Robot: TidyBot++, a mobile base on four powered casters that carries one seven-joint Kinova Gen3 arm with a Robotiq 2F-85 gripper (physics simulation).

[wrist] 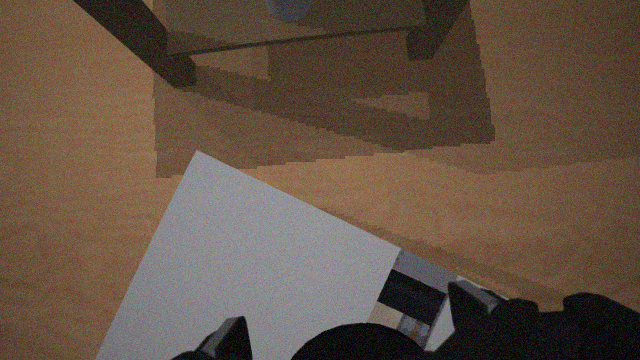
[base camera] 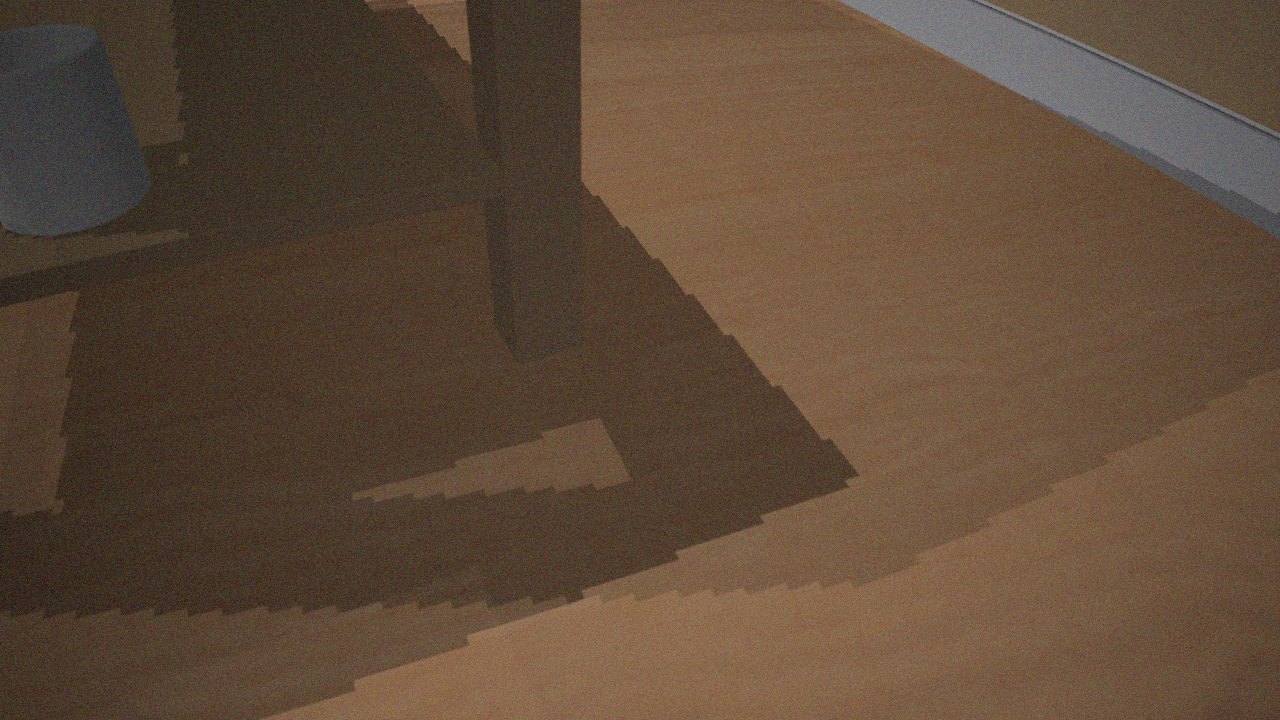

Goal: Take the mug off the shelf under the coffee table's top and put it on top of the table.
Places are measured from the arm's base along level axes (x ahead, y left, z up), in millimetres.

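Pixels of known places: gripper, between the fingertips: (wrist: 349, 323).
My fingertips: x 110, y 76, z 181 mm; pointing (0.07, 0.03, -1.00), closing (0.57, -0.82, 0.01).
For each thing: its middle in the pictures, then the offset to it from my fingertips.
- grey-blue mug, middle of its body: (base camera: 48, 111) 380 mm down, 357 mm ahead, 257 mm left
- table leg, middle of its body: (base camera: 524, 68) 377 mm down, 441 mm ahead, 11 mm left
- left leg, middle of its body: (wrist: 138, 29) 377 mm down, 178 mm ahead, 436 mm left
The grey-blue mug (base camera: 71, 134) (wrist: 290, 7) stands upright on the coffee table's lower shelf (base camera: 98, 248) (wrist: 225, 32). It is cut off by the left edge in the base camera view and by the top edge in the wrist view. Its handle does not show. My gripper (wrist: 349, 323) is open and empty. Its fingertips show at the bottom of the wrist view, over the robot's own base and apart from the mug and shelf. The table's top does not show in either view.
A table leg (base camera: 541, 179) stands right of the mug in the base camera view. In the wrist view, a left leg (wrist: 175, 65) and a right leg (wrist: 425, 42) flank the shelf. My white base top (wrist: 240, 240) lies below them. A white baseboard (base camera: 1118, 98) runs along the wall.
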